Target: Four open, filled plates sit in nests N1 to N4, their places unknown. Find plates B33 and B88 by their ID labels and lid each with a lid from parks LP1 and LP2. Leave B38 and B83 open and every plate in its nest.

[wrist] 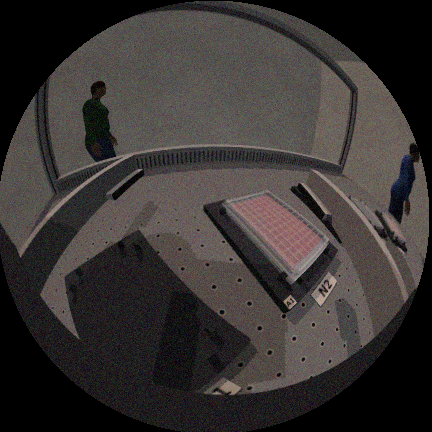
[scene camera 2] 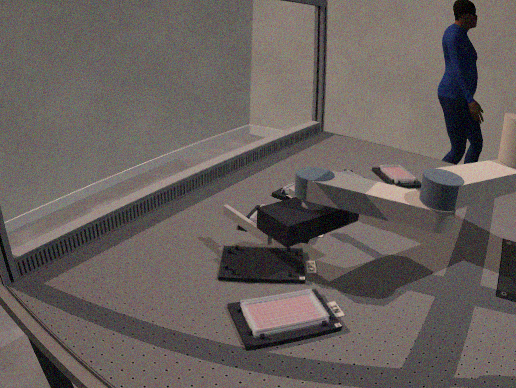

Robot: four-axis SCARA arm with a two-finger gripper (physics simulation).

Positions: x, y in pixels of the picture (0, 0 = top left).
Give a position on a frame post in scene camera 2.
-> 323, 40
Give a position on a park LP1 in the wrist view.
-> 129, 307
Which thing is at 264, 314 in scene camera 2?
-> A grey lid.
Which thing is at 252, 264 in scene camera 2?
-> A park LP1.
